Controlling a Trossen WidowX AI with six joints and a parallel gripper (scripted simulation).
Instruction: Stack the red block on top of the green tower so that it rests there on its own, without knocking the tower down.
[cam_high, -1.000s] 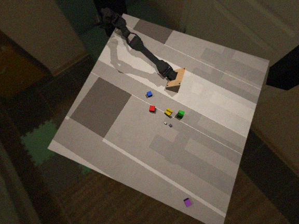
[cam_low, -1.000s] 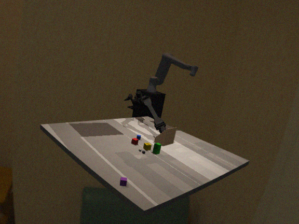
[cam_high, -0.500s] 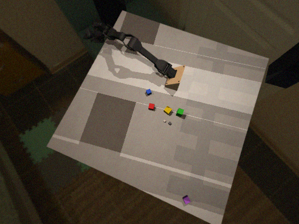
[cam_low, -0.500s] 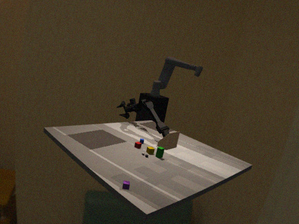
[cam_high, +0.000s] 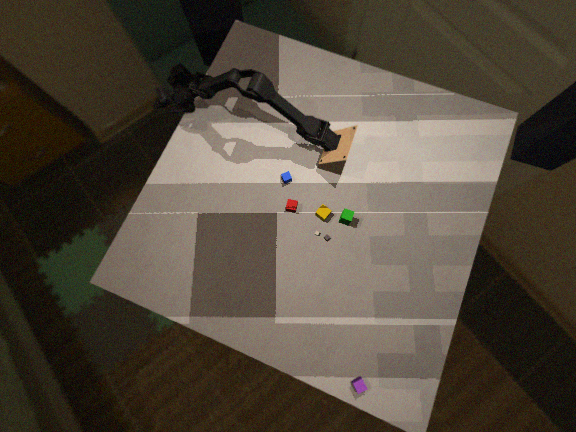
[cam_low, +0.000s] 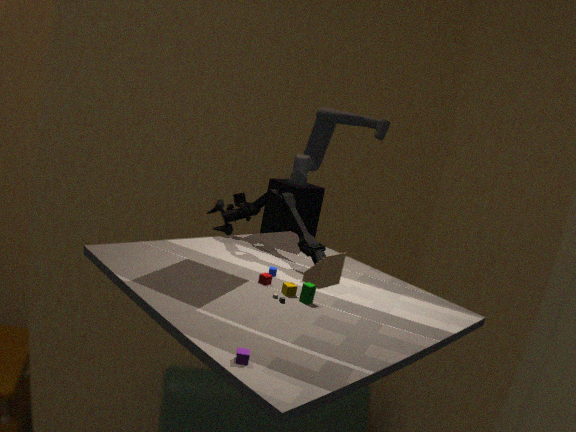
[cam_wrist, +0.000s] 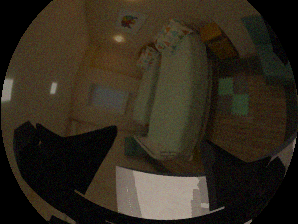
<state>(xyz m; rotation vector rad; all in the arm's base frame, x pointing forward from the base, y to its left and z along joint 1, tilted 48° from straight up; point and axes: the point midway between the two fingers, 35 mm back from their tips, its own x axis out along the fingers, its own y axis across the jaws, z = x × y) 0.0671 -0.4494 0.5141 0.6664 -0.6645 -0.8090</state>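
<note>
My gripper tip is 20 cm short of the red block, 64 cm to the right of it and 5 cm above it. The rest, counted from my gripper tip: yellow block (18 cm ahead, 76 cm to the left, 5 cm below); purple block (72 cm ahead, 106 cm to the left, 5 cm below); blue block (9 cm ahead, 58 cm to the left, 5 cm below).
</note>
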